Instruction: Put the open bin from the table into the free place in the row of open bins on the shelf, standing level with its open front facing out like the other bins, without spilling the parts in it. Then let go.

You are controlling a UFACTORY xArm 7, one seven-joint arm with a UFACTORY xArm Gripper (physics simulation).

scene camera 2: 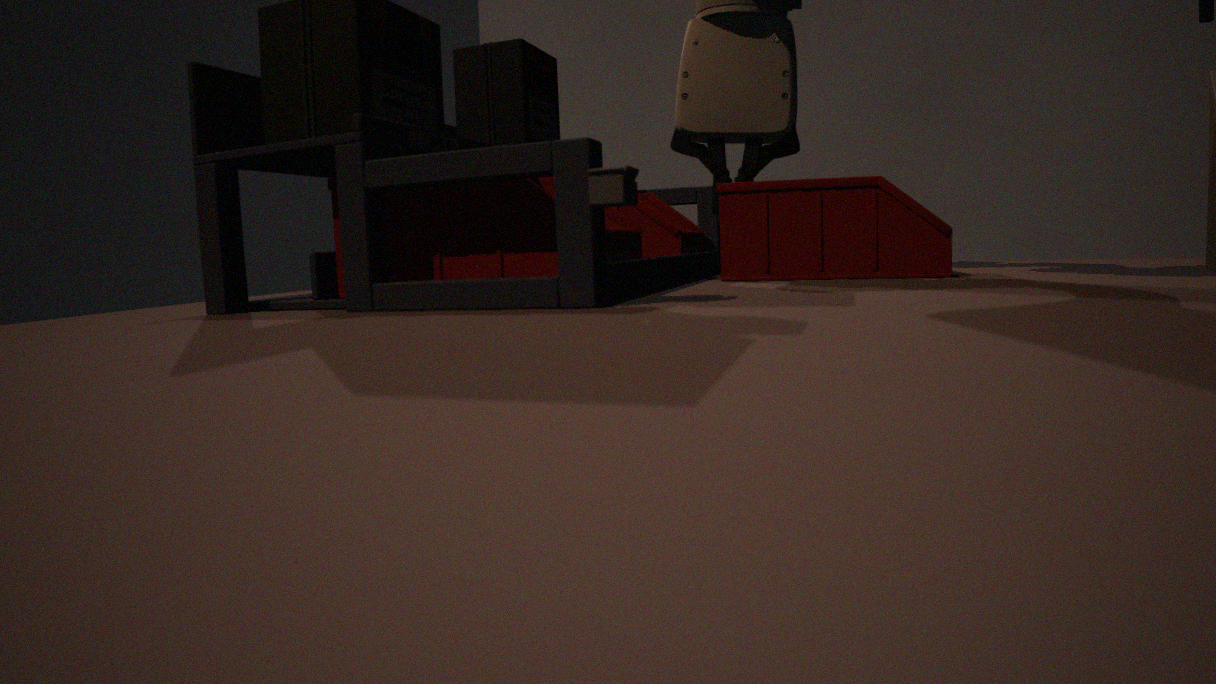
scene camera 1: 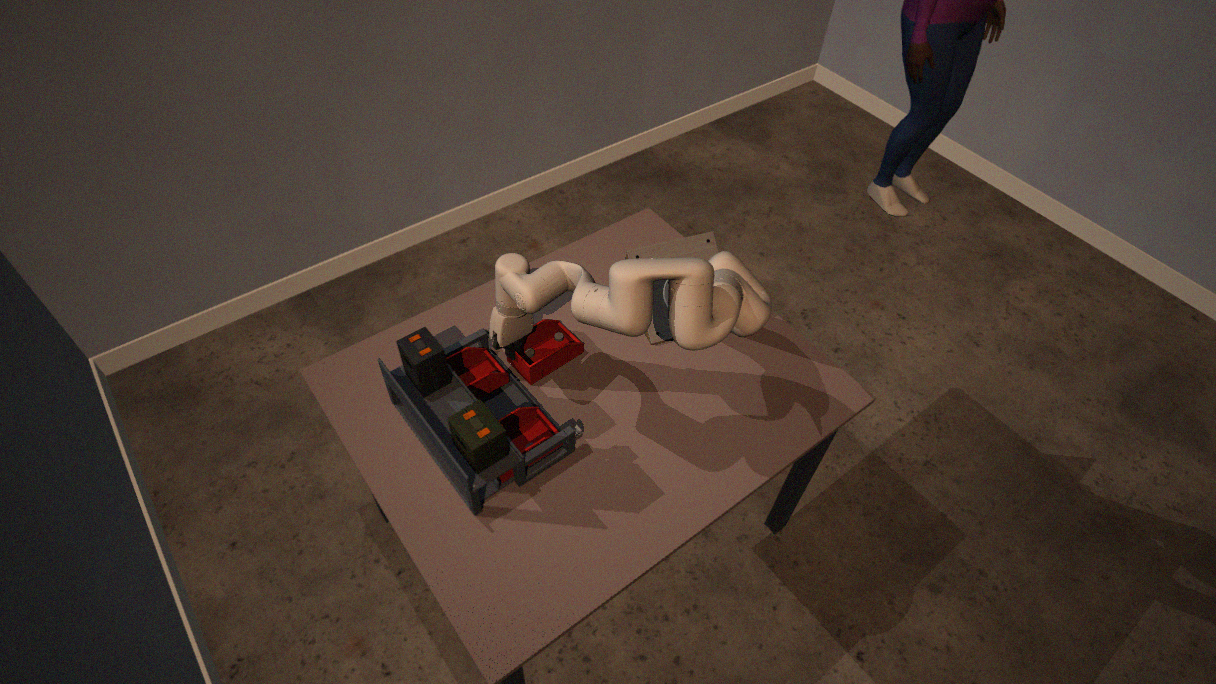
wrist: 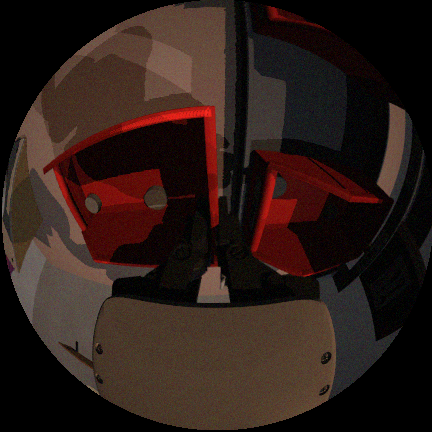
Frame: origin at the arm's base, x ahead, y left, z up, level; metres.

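Seen in the pictures: gripper, fingertip midpoint: (scene camera 1: 512, 355) (wrist: 213, 211).
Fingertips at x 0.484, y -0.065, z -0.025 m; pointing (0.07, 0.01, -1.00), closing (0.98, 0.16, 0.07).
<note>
A point is followed by its place in that frame.
The red open bin (scene camera 1: 548, 355) {x 0.418, y -0.001, z 0.003 m} (scene camera 2: 833, 231) {x 0.390, y -0.005, z -0.036 m} (wrist: 135, 220) {x 0.406, y -0.101, z -0.050 m} stands on the table beside the shelf (scene camera 1: 425, 438) {x 0.759, y 0.020, z -0.065 m} (scene camera 2: 578, 225) {x 0.486, y 0.226, z -0.030 m} (wrist: 241, 100) {x 0.500, y 0.017, z -0.066 m}. Its low sloped front points away from the shelf. Two round grey parts lie in it; they show in the wrist view. My gripper (scene camera 1: 507, 350) {x 0.484, y -0.065, z -0.025 m} (scene camera 2: 735, 180) (wrist: 213, 211) {x 0.484, y -0.065, z -0.025 m} points down, shut on the bin's tall back wall, with one finger inside and one outside. The fingertips are partly hidden in scene camera 2. On the shelf, a red bin (scene camera 1: 480, 368) {x 0.559, y -0.098, z -0.063 m} (wrist: 310, 237) {x 0.615, y -0.112, z -0.040 m} and another red bin (scene camera 1: 528, 427) {x 0.541, y 0.117, z -0.063 m} (scene camera 2: 501, 263) {x 0.546, y 0.204, z -0.048 m} flank a free place.
Two dark boxes stand on the shelf's upper level: one box (scene camera 1: 422, 361) {x 0.713, y -0.019, z 0.149 m} (scene camera 2: 505, 93) {x 0.679, y -0.022, z 0.102 m} at the far end and one box (scene camera 1: 478, 435) {x 0.690, y 0.195, z 0.126 m} (scene camera 2: 348, 76) {x 0.644, y 0.213, z 0.070 m} at the near end. The shelf's front rail runs close beside the gripper. A person (scene camera 1: 935, 93) stands beyond the table (scene camera 1: 561, 561) {x 0.640, y 0.437, z -0.072 m}.
</note>
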